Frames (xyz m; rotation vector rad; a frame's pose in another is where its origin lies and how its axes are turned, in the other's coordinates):
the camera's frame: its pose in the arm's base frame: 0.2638 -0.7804 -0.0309 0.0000 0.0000 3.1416
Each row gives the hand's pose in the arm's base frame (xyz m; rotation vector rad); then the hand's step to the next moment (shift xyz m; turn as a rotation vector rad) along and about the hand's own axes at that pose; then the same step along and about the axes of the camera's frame.
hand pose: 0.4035 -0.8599 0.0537 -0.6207 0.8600 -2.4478
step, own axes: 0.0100 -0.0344 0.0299 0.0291 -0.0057 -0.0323
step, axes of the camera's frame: 0.0009 -0.0047 0.0464 0.0423 -0.0023 -0.0114
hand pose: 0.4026 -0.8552 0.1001 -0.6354 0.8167 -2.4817
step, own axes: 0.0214 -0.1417 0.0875 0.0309 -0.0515 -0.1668
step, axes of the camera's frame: 0.0070 -0.0535 0.1590 0.1295 -0.0922 -0.0784
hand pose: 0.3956 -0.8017 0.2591 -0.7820 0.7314 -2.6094
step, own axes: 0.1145 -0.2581 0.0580 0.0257 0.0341 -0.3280
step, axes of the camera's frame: 0.0969 -0.1396 0.2328 0.2062 -0.0857 -0.2441
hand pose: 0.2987 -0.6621 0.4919 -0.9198 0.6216 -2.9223
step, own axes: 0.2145 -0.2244 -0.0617 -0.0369 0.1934 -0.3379
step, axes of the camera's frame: 0.1885 -0.2011 0.1556 0.1762 0.0492 -0.3456
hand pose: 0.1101 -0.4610 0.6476 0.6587 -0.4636 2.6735
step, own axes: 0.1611 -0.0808 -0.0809 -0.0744 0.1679 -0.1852
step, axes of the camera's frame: 0.1322 -0.1436 0.0303 0.0765 0.0955 -0.2303
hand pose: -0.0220 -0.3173 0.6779 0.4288 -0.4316 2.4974
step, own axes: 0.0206 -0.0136 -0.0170 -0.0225 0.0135 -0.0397
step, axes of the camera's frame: 0.0120 -0.0271 -0.0044 -0.0017 0.0058 -0.0472
